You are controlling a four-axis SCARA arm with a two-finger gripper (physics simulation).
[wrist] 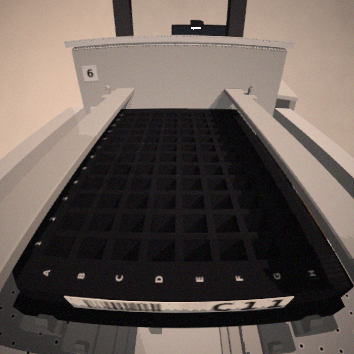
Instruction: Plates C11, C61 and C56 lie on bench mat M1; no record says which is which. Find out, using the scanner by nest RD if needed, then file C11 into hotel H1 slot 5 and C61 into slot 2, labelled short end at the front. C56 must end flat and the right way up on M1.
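Places are measured from the arm's base along level axes (x ahead, y left, z up), in millimetres.
Pixels of known places: gripper, between the fingertips: (pixel 178 122).
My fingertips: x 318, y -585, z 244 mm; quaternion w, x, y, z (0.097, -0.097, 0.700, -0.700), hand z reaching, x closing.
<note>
Ahead of a thing's pixels: the offset from my fingertips to its middle. "spot": to the spot under its first point.
Plate C11 {23 mm left, 7 mm back, 11 mm down} (pixel 165 190) is a black multi-well plate. It lies flat and fills the middle of the wrist view, with its short end towards the camera. That end carries a white label {spot: 83 mm left, 26 mm back, 7 mm down} (pixel 187 306) with a barcode and "C11". My gripper (pixel 178 122) is shut on plate C11, with pale fingers along its long sides; the contact points are hidden. The plate is inside hotel H1 {7 mm right, 12 mm ahead, 76 mm down} (pixel 180 75), between two light side rails that overlap the view of its long edges. Whether its underside touches a support is hidden. C61, C56 and mat M1 do not show.
A light rail runs close along each side of the plate, the left (pixel 82 150) and the right (pixel 280 145). A "6" tag {spot: 23 mm right, 68 mm ahead, 21 mm up} (pixel 90 73) is on the hotel's upright panel above the plate. Behind it stand dark posts {spot: 39 mm right, 48 mm ahead, 54 mm up} (pixel 123 17) and a dark box (pixel 212 30). Perforated grey surfaces show below.
</note>
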